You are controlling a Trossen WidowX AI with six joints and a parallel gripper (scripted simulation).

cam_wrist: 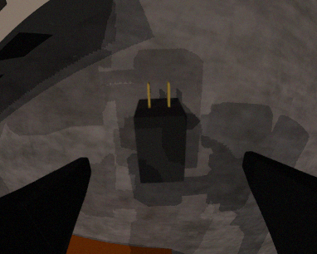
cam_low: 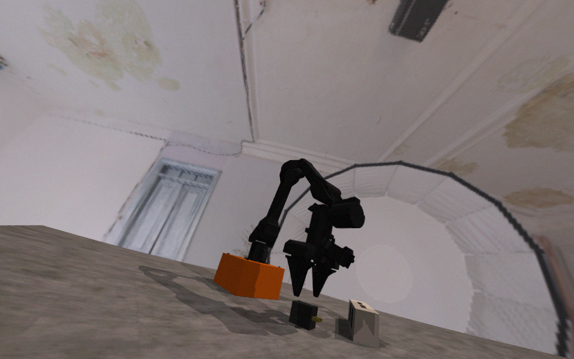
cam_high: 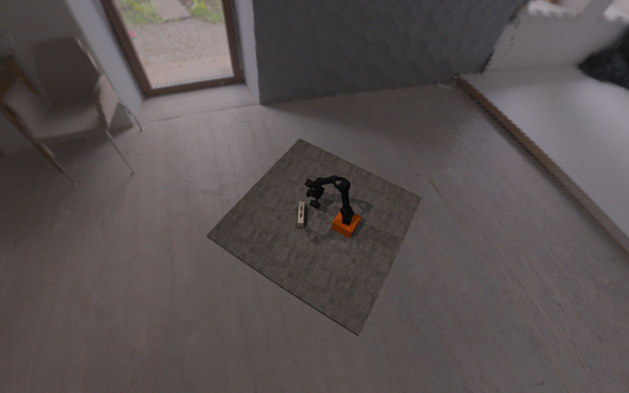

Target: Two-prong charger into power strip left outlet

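Now: the black two-prong charger 1 cm ahead of my gripper tip and 3 cm below it.
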